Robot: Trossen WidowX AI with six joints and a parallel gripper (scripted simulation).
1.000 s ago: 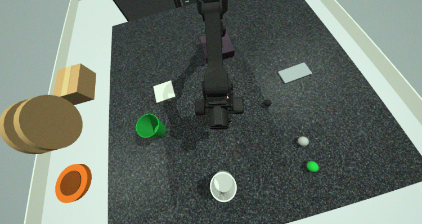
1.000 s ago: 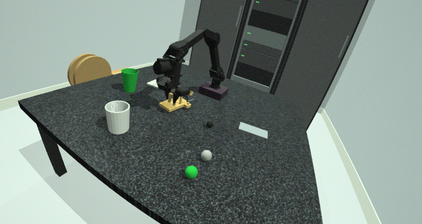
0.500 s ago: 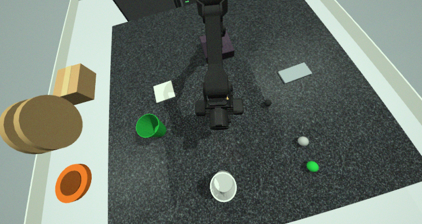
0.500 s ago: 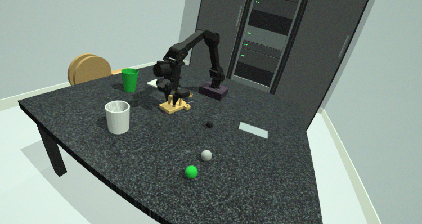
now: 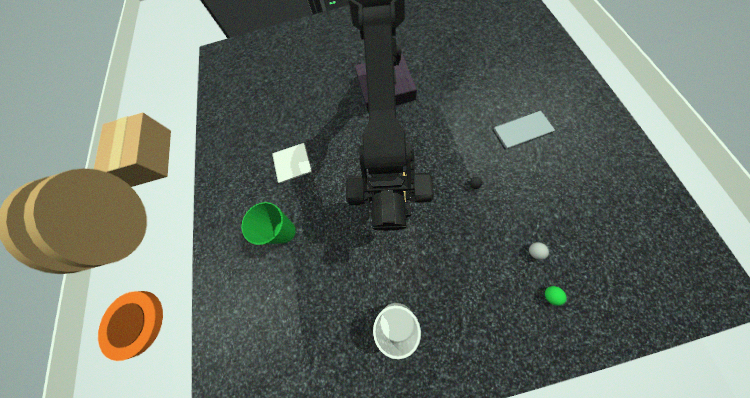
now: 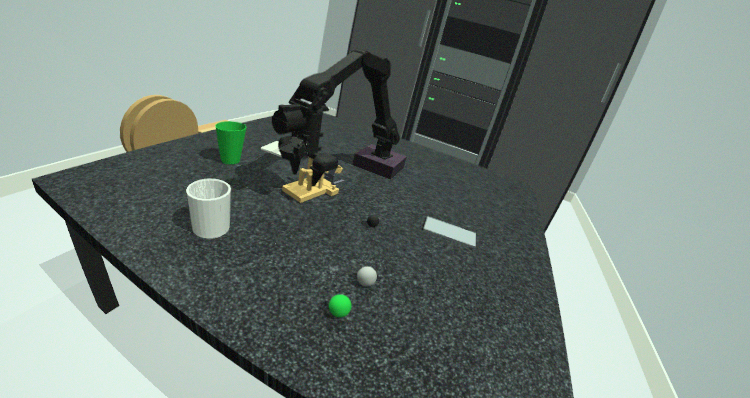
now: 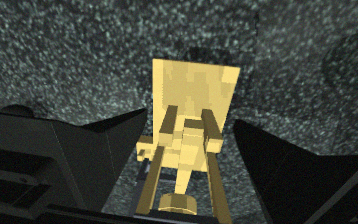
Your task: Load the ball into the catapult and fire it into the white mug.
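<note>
My gripper tip is now 4 cm past the black ball, 23 cm to the right of it and 3 cm above it. The rest, counted from my gripper tip: white tile: 15 cm behind, 28 cm to the right, 4 cm below; white mug: 28 cm ahead, 1 cm to the right, 1 cm below; green cup: 6 cm ahead, 29 cm to the right, 1 cm below.
</note>
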